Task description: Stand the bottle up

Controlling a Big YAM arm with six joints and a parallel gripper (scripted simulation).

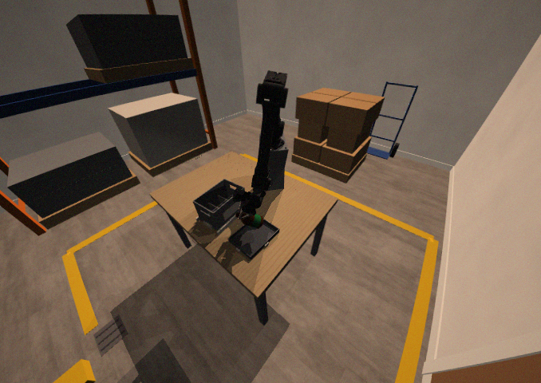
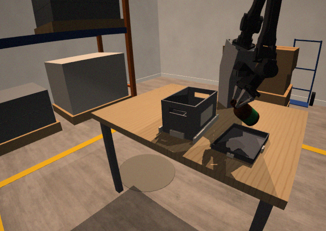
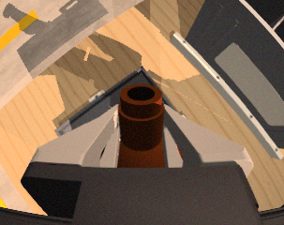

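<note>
Now: hand 4 cm past the brown bottle, 2 cm to the right of it and 3 cm above it. Round my hand: tray: 5 cm behind, 3 cm to the left, 19 cm below; dark crate: 1 cm behind, 26 cm to the right, 11 cm below.
</note>
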